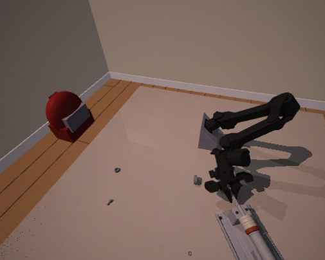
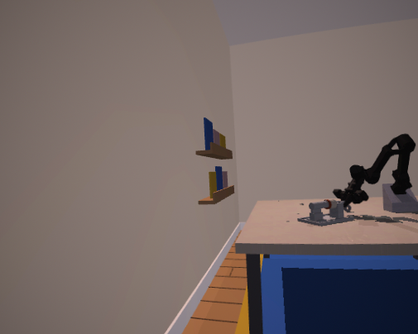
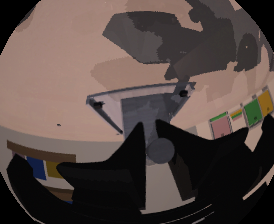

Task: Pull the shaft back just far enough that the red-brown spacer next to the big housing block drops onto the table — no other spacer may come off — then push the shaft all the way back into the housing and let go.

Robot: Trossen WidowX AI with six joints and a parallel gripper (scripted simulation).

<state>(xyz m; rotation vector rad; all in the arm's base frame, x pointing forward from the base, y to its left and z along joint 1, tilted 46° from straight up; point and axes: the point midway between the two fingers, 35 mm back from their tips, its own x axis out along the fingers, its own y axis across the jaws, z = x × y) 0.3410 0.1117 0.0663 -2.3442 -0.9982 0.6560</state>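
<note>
Now: the thin grey shaft 6 cm ahead of my gripper tip, 4 cm to the left of it and 3 cm above it. The rest, counted from my gripper tip: grey cylinder (16 cm to the right, 8 cm behind, 3 cm below); then red-brown spacer (10 cm ahead, 6 cm to the left, 2 cm above); then cream spacer (7 cm ahead, 4 cm to the left, 2 cm above).
</note>
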